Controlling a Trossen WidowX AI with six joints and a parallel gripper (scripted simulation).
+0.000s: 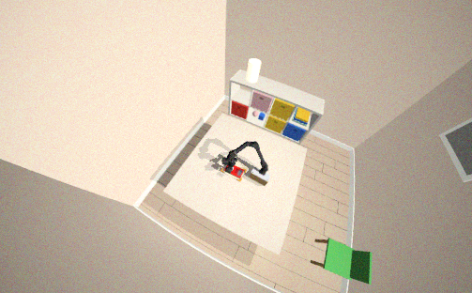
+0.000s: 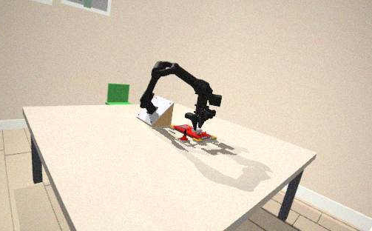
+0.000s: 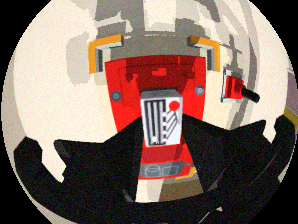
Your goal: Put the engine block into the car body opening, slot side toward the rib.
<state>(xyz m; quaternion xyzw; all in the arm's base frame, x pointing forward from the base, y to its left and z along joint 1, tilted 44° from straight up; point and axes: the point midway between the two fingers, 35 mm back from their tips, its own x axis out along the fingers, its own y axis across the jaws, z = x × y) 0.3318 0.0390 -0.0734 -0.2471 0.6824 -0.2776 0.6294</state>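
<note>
Now: gripper tip 10 mm above the engine block.
</note>
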